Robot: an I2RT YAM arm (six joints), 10 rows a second.
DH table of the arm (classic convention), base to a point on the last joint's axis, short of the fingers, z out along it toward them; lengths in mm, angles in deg. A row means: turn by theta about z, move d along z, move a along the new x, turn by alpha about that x. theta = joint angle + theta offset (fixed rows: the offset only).
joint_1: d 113.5; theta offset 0; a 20; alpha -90
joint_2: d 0; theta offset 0; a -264; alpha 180
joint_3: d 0; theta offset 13.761; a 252.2; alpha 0
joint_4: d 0; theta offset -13.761; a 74; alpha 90
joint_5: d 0; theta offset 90; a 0; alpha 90
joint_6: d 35.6; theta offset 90; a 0; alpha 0
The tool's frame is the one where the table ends.
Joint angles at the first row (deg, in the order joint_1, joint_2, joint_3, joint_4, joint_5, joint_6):
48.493 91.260 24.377 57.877 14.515 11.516
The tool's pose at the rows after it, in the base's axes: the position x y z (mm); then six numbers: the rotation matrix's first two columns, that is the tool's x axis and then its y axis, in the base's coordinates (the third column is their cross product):
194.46 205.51 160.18 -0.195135 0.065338 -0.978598 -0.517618 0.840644 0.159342
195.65 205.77 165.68 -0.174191 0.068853 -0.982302 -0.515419 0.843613 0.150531
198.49 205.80 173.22 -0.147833 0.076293 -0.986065 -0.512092 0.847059 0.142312
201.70 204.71 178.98 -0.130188 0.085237 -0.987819 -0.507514 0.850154 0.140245
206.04 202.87 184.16 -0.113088 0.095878 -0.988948 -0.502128 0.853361 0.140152
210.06 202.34 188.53 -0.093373 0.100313 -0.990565 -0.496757 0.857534 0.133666
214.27 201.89 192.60 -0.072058 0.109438 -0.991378 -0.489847 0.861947 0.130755
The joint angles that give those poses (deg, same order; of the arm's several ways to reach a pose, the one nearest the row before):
48.514 91.152 23.931 59.454 15.541 11.341
48.414 90.364 24.406 59.303 15.909 10.544
48.013 89.461 25.214 59.103 16.083 9.641
47.376 88.787 25.841 58.925 15.954 9.187
46.449 88.372 26.483 59.011 15.565 8.839
45.793 88.338 27.238 59.302 15.469 8.165
45.144 88.548 27.983 60.060 15.470 7.648

